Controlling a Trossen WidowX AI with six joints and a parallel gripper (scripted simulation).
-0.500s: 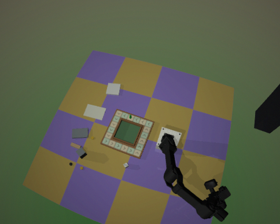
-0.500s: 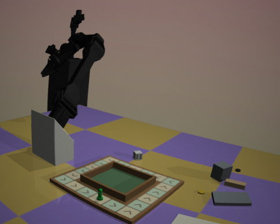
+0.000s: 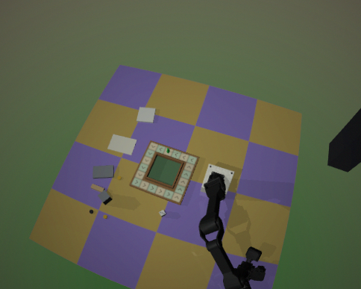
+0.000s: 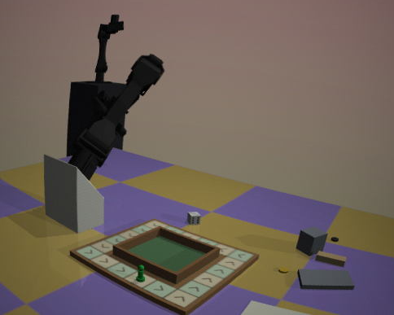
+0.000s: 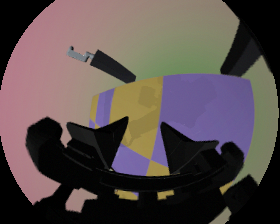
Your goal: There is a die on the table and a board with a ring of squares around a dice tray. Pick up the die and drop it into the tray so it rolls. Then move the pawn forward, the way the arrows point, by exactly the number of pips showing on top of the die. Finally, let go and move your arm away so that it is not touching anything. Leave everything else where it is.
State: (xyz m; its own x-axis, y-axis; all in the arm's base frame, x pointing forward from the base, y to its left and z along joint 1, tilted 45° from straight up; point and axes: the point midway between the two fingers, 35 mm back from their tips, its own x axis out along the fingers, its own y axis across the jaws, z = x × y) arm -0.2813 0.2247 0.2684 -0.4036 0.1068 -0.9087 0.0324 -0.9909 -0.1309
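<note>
Right now the white die is 490 mm ahead of my gripper tip, 100 mm to the right of it and 110 mm below it. Also, from my gripper tip: grey cube 800 mm ahead, 60 mm to the right, 90 mm below; green sunken tray 570 mm ahead, 320 mm to the right, 110 mm below; green pawn 590 mm ahead, 430 mm to the right, 90 mm below.
</note>
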